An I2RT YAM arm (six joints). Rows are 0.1 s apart.
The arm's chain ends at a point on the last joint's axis. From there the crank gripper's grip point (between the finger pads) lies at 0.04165 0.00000 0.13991 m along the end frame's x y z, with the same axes.
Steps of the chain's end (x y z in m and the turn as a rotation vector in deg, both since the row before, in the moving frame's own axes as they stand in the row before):
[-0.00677 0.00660 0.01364 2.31 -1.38 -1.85]
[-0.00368 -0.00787 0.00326 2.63 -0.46 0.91]
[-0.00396 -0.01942 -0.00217 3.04 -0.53 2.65]
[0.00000 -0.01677 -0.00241 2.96 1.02 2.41]
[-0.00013 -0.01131 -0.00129 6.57 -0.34 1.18]
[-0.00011 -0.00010 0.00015 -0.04 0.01 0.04]
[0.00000 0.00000 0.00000 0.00 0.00 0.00]
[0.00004 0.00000 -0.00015 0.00 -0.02 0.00]
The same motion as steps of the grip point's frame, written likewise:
[-0.01026 -0.00035 0.01446 2.31 -1.38 -1.85]
[-0.00476 -0.01364 0.00346 2.63 -0.46 0.91]
[-0.00513 -0.02495 -0.00194 3.04 -0.53 2.65]
[0.00260 -0.02217 -0.00331 2.96 1.02 2.41]
[-0.00080 -0.02648 -0.00192 6.57 -0.34 1.18]
[-0.00009 0.00003 0.00014 -0.04 0.01 0.04]
[0.00000 0.00000 0.00000 0.00 0.00 0.00]
[-0.00001 0.00000 -0.00014 0.00 -0.02 0.00]

